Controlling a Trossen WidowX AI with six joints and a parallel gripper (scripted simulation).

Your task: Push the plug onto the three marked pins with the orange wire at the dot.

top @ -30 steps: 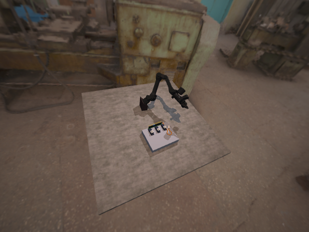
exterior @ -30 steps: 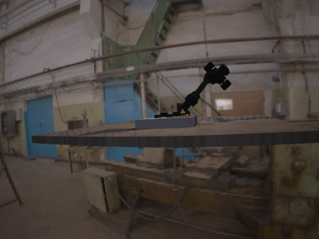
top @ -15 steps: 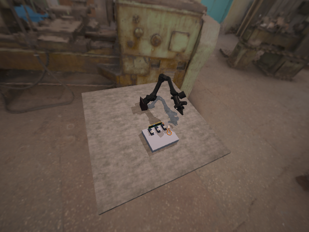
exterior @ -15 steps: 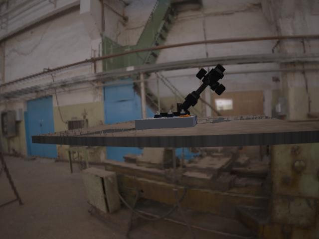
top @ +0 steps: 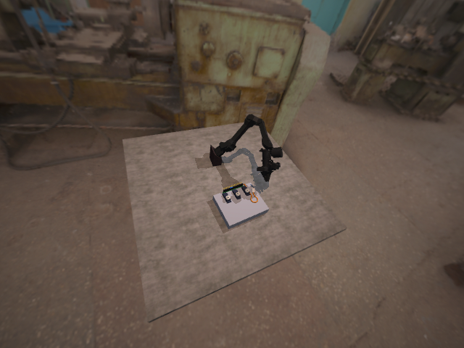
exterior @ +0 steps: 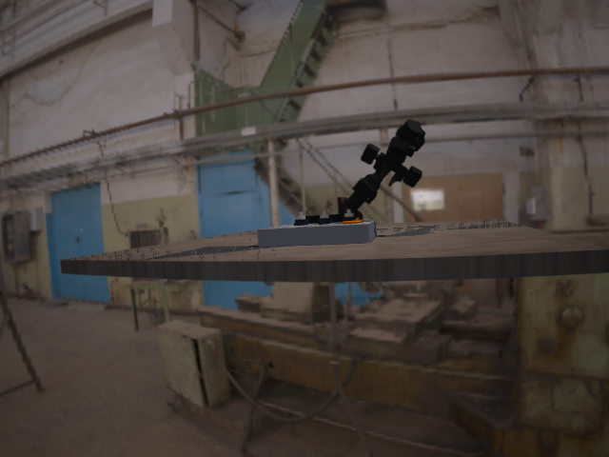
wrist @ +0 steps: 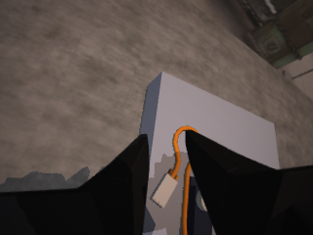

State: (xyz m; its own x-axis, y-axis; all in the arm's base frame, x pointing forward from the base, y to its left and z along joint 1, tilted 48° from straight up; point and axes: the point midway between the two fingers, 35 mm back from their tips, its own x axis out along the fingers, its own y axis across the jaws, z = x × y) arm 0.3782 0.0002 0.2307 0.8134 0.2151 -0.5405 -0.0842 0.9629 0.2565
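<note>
My gripper tip is 210 mm to the left of the blue band, 100 mm past it and 80 mm above it. The rest, counted from my gripper tip: grey holder (190 mm to the right, 130 mm below, 60 mm ahead); dark servo (190 mm to the right, 110 mm below, 50 mm behind).
</note>
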